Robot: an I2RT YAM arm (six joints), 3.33 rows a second.
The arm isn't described. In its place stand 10 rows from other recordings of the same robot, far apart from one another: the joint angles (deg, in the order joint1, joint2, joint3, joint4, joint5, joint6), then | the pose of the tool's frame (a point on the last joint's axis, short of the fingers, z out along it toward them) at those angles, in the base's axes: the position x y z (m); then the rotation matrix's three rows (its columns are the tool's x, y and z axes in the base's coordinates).
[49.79, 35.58, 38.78, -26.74, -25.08, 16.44] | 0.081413 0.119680 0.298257; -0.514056 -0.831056 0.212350; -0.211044 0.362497 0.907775; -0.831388 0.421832 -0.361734
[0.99, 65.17, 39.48, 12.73, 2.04, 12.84] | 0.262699 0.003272 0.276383; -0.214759 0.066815 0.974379; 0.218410 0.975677 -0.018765; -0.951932 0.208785 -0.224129
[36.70, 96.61, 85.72, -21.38, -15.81, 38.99] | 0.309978 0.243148 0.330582; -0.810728 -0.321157 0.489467; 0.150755 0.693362 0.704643; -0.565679 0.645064 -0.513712
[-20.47, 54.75, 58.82, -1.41, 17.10, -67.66] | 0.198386 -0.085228 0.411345; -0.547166 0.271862 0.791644; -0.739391 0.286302 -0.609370; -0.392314 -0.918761 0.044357
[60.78, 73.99, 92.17, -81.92, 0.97, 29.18] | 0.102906 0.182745 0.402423; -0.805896 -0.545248 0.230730; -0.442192 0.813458 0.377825; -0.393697 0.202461 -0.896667
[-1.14, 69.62, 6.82, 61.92, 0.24, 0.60] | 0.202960 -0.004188 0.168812; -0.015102 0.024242 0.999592; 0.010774 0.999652 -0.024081; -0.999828 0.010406 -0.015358
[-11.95, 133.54, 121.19, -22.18, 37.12, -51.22] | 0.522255 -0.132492 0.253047; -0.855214 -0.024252 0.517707; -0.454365 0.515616 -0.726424; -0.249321 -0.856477 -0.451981
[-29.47, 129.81, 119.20, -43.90, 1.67, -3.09] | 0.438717 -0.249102 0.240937; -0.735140 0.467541 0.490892; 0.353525 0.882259 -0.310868; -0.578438 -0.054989 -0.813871
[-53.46, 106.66, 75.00, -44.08, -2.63, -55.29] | 0.217261 -0.290440 0.182709; -0.982816 -0.021167 0.183369; -0.052980 0.983954 -0.170377; -0.176820 -0.177165 -0.968167
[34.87, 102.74, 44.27, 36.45, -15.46, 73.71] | 0.288208 0.212399 0.152940; -0.809804 0.083828 0.580681; 0.563282 0.387928 0.729538; -0.164106 0.917870 -0.361364
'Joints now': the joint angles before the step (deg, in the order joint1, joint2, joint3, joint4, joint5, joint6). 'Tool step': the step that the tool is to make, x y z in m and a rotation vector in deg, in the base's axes. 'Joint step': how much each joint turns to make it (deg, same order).
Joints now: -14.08, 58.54, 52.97, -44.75, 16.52, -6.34
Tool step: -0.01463, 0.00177, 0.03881, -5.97, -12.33, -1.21
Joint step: -0.07, -6.36, 2.08, 5.38, 2.74, -1.30
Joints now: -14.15, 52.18, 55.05, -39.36, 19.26, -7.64
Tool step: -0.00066, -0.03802, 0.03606, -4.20, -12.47, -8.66
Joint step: -11.06, 1.34, 3.87, 10.93, -2.16, -1.00
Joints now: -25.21, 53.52, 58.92, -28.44, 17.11, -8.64
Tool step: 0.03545, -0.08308, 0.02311, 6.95, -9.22, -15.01
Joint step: -12.83, 17.34, 13.58, 4.86, -2.05, 11.20
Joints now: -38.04, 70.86, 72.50, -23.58, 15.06, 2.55
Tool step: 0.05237, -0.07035, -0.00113, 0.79, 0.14, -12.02
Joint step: -2.90, 18.93, 15.92, 1.00, 8.20, 4.27
